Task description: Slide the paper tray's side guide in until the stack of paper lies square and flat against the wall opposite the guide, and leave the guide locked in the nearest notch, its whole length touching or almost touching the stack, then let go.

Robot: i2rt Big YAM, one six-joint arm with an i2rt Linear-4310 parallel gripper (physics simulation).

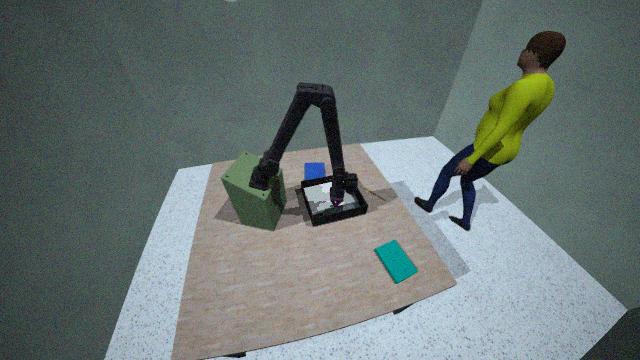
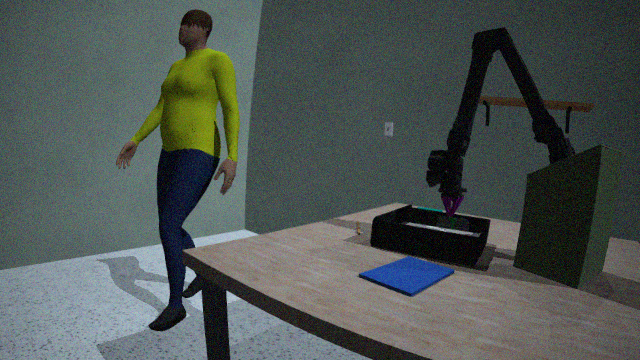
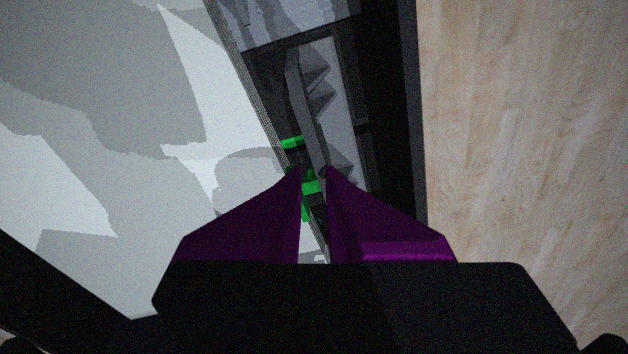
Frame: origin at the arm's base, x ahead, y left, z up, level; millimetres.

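Seen in the pictures: gripper, fingertip midpoint: [image 1: 335, 205] [image 2: 450, 216] [image 3: 313, 177]; arm's base, link origin: [image 1: 259, 179] [image 2: 565, 167].
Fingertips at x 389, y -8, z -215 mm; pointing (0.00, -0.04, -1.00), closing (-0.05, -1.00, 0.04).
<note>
Offsets run from my fingertips to a thing's top centre. "*": to the spot under its first point.
The black paper tray @[103 mm left, 4 mm back, 14 mm up] [image 1: 338, 215] [image 2: 426, 241] [image 3: 384, 105] stands mid-table. The white paper stack @[129 mm left, 17 mm back, 39 mm down] [image 1: 314, 197] [image 2: 443, 228] [image 3: 225, 105] lies in it, and its edge runs at a slant to the tray's wall. The grey side guide @[2 mm left, 14 mm back, 0 mm up] [image 3: 302, 102] stands beside that edge, with a green tab @[* 12 mm left, 17 mm back, 68 mm down] [image 3: 293, 142]. My gripper [image 1: 336, 203] [image 2: 451, 213] [image 3: 313, 177] reaches down into the tray with its purple fingers shut. The fingertips are right at the green tab, which shows through the narrow gap between them. I cannot see the tab gripped.
A green box [image 1: 251, 193] holds the arm's base, left of the tray. A blue pad @[404 mm left, 98 mm back, 74 mm down] [image 1: 314, 171] [image 2: 406, 275] lies behind the tray and a teal pad @[323 mm right, 275 mm ahead, 64 mm down] [image 1: 396, 261] near the front right edge. A thin stick @[152 mm left, 292 mm ahead, 75 mm down] [image 1: 373, 193] [image 2: 358, 227] lies right of the tray. A person [image 1: 476, 161] [image 2: 193, 143] walks beside the table.
</note>
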